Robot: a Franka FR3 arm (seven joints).
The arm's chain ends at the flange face. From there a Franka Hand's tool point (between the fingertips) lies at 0.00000 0.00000 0.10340 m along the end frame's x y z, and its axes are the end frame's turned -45 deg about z.
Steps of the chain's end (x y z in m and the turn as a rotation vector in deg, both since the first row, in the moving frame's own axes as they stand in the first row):
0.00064, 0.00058, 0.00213, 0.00, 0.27, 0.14
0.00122, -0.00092, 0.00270, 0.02, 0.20, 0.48
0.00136, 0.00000, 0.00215, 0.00, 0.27, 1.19
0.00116, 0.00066, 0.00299, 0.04, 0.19, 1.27
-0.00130, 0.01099, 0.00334, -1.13, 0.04, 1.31
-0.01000, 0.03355, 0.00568, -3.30, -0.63, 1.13
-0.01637, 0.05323, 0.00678, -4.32, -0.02, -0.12
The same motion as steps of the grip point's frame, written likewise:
0.00039, 0.00121, 0.00213, -0.19, 0.19, 0.14
0.00179, 0.00044, 0.00270, -0.13, 0.16, 0.48
0.00130, 0.00131, 0.00215, -0.19, 0.19, 1.19
0.00064, 0.00148, 0.00299, -0.11, 0.16, 1.27
-0.01010, 0.00833, 0.00332, -0.83, -0.77, 1.31
-0.03584, 0.02001, 0.00550, -1.89, -2.78, 1.13
-0.05474, 0.03155, 0.00649, -3.04, -3.07, -0.12

